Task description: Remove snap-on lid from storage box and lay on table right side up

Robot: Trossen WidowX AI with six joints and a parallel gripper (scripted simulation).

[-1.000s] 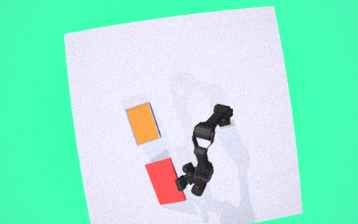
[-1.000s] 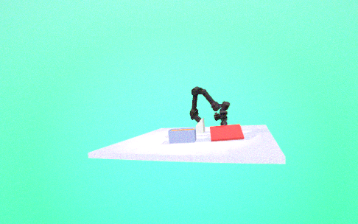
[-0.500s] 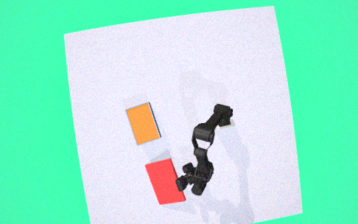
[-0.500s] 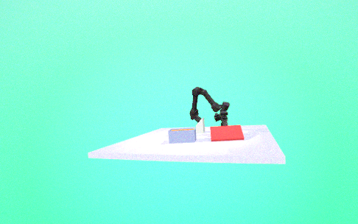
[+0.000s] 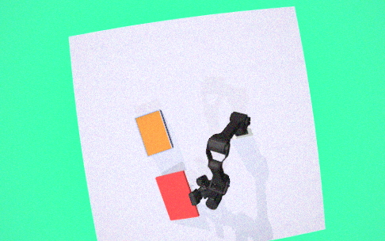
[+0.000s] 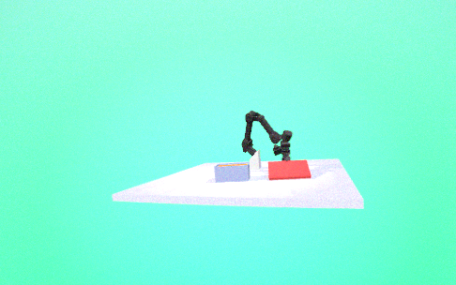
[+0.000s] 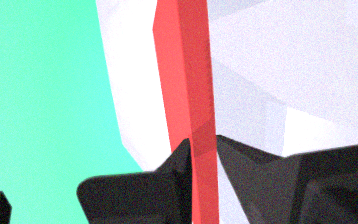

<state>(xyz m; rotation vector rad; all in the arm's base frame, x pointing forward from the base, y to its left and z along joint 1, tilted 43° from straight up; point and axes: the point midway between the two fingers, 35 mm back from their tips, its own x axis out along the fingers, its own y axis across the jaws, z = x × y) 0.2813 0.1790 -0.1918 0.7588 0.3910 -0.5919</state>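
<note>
Now: the lid 70 mm ahead of my gripper tip, 30 mm below it and 10 mm to the left of it. Also, from my gripper tip: storage box (340 mm to the right, 120 mm ahead, 30 mm below).
</note>
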